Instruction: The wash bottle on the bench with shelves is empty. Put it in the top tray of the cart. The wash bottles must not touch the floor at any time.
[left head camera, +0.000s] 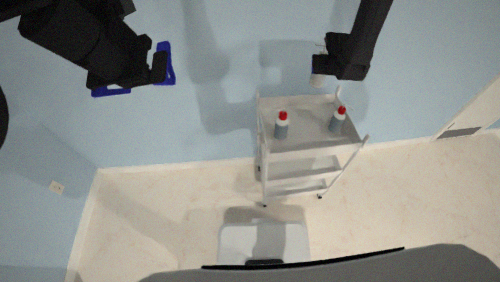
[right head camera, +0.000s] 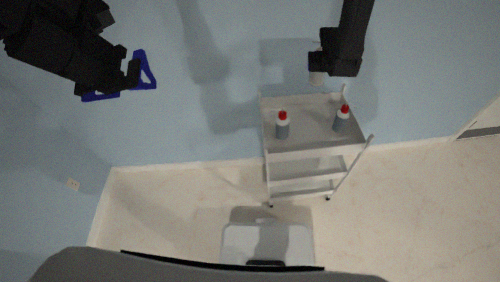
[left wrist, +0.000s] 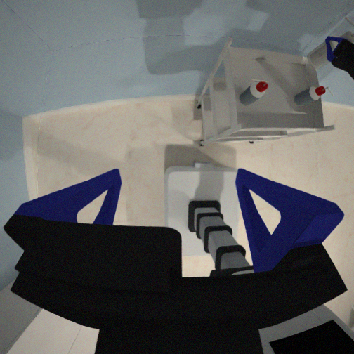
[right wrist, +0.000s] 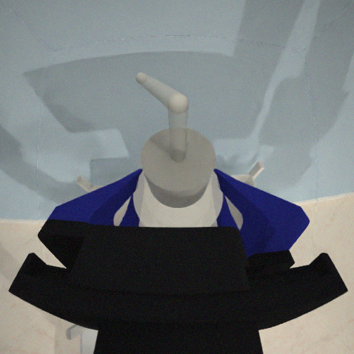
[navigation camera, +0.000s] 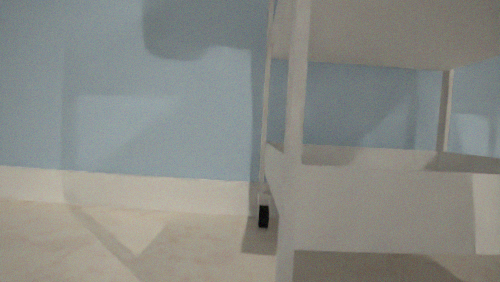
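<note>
My right gripper is shut on the pale, empty wash bottle. The bottle's bent spout points up and left in the right wrist view; its lower end shows below the fingers in the head views, beside the cart's back right corner. The white cart's top tray holds two red-capped wash bottles with blue-grey contents, one at left and one at right. My left gripper is open, empty, left of the cart.
The blue wall is behind the cart. The cart's corner post is close in the navigation view. The robot's pale base is in front of the cart. A door is at the right.
</note>
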